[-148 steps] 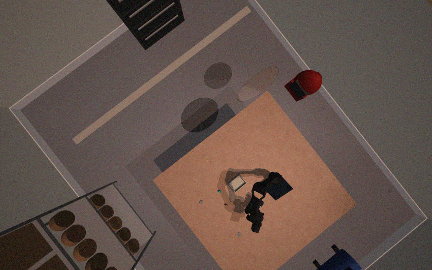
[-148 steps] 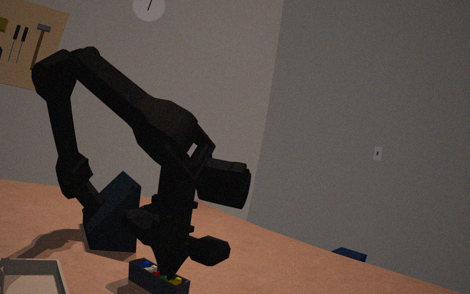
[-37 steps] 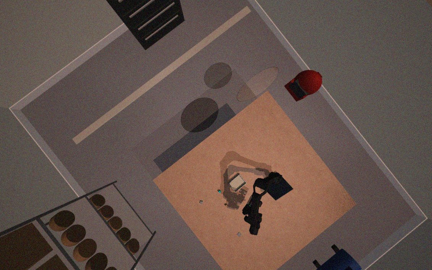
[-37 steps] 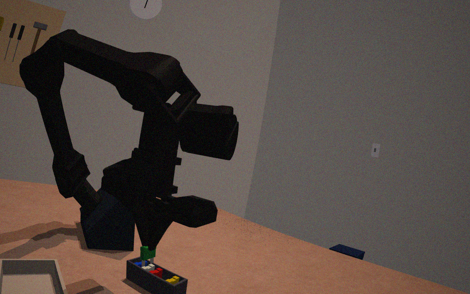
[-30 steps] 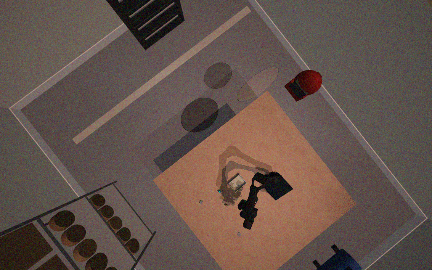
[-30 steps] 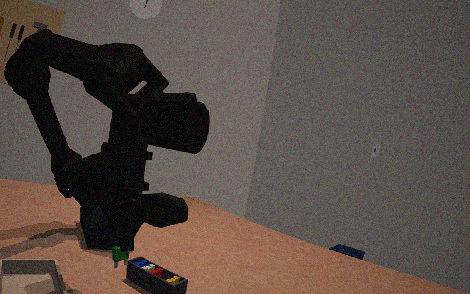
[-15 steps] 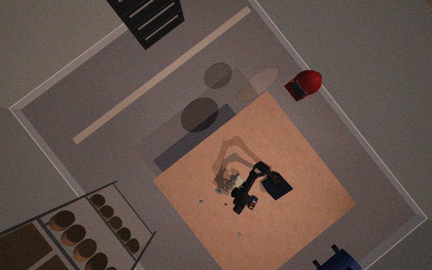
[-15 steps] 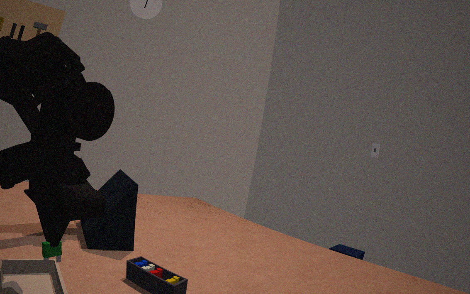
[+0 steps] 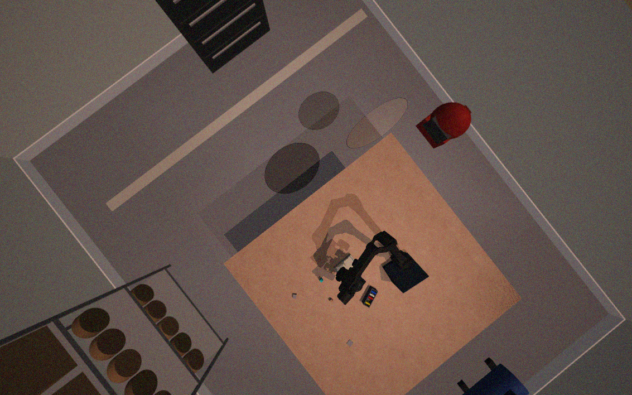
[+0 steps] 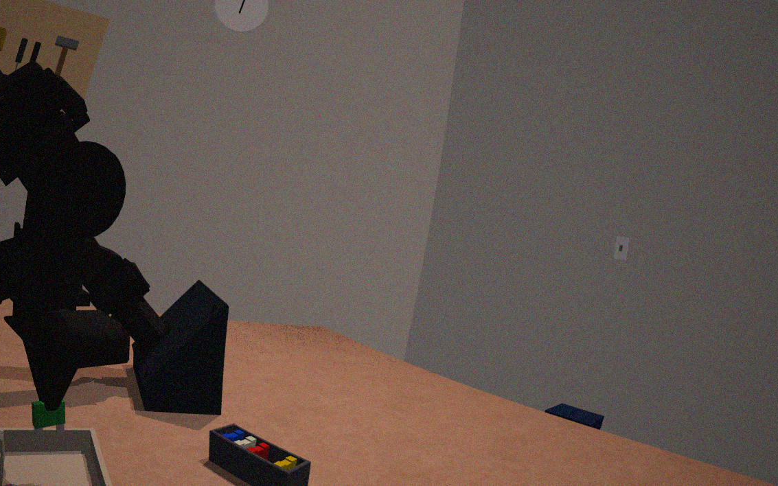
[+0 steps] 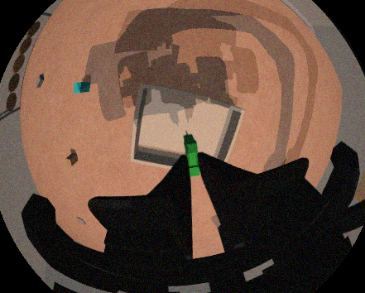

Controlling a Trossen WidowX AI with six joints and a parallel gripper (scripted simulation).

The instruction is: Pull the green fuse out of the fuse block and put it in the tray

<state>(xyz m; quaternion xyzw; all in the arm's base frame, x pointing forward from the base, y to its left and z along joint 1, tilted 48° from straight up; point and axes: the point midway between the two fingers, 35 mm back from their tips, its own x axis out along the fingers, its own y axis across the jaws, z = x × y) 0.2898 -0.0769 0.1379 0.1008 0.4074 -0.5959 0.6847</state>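
Right now my gripper tip is 1 cm above the green fuse. From my gripper tip the other things lie so: tray (8 cm below); then red fuse (22 cm to the left, 6 cm below, 1 cm behind); then yellow fuse (23 cm to the left, 6 cm below, 2 cm ahead).
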